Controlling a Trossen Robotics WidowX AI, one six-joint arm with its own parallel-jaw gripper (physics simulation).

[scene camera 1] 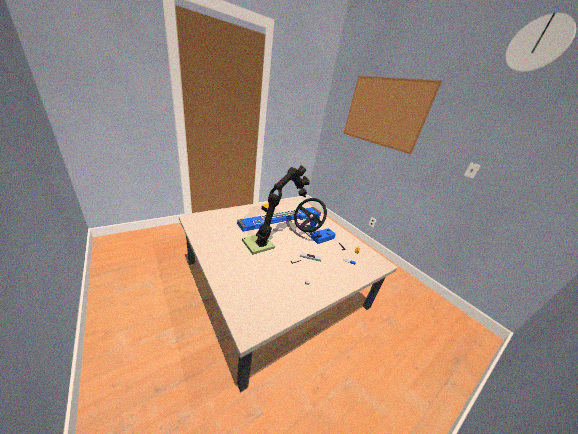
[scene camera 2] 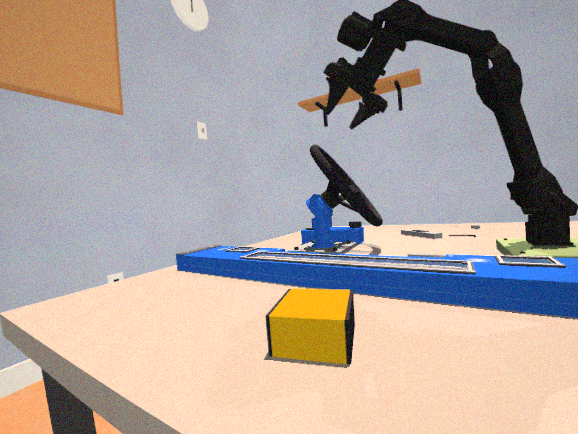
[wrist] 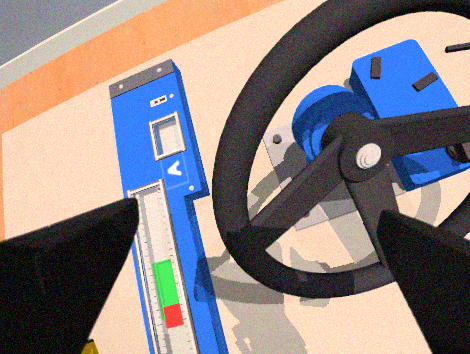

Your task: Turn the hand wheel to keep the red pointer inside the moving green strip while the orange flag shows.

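Where they show: gripper, fingertip midpoint: [scene camera 2: 339,121] [wrist: 259,216]; arm's base at its link origin: [scene camera 1: 261,243] [scene camera 2: 548,242].
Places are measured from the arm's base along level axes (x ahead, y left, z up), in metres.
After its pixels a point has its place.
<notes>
The black hand wheel [scene camera 1: 296,215] @(x 0.386, y 0.099, z 0.116 m) [scene camera 2: 350,189] @(x 0.394, y 0.134, z 0.147 m) [wrist: 230,185] @(x 0.463, y 0.119, z 0.238 m) stands tilted on a blue post. My gripper [scene camera 2: 340,120] @(x 0.422, y 0.098, z 0.319 m) [wrist: 259,216] @(x 0.422, y 0.098, z 0.319 m) is open and empty, above the wheel and apart from its rim. The long blue track unit [scene camera 1: 247,225] @(x 0.006, y 0.254, z 0.012 m) [scene camera 2: 300,275] @(x 0.435, y 0.338, z -0.005 m) [wrist: 130,135] @(x 0.682, y 0.296, z 0.016 m) lies beside the wheel. In the wrist view, the red pointer [wrist: 173,316] @(x 0.386, y 0.294, z 0.016 m) overlaps the lower end of the green strip [wrist: 165,282] @(x 0.434, y 0.293, z 0.016 m), with part of it beyond that end. The window [wrist: 168,136] @(x 0.650, y 0.231, z 0.016 m) by the letter A looks pale. No orange flag shows; the track's far end is outside the wrist view.
A yellow block [scene camera 1: 265,206] @(x 0.316, y 0.494, z 0.017 m) [scene camera 2: 310,340] @(x 0.325, y 0.533, z -0.004 m) stands behind the track. A blue box [scene camera 1: 323,235] [wrist: 410,90] adjoins the wheel's post. A grey bar [scene camera 1: 310,257] @(x 0.258, y -0.282, z -0.009 m), a blue-handled tool [scene camera 1: 353,262] @(x 0.529, y -0.470, z -0.011 m) and a small orange piece [scene camera 1: 357,250] @(x 0.662, y -0.395, z 0.003 m) lie on the table. The arm stands on a green plate [scene camera 1: 250,245] @(x -0.085, y 0.015, z 0.001 m).
</notes>
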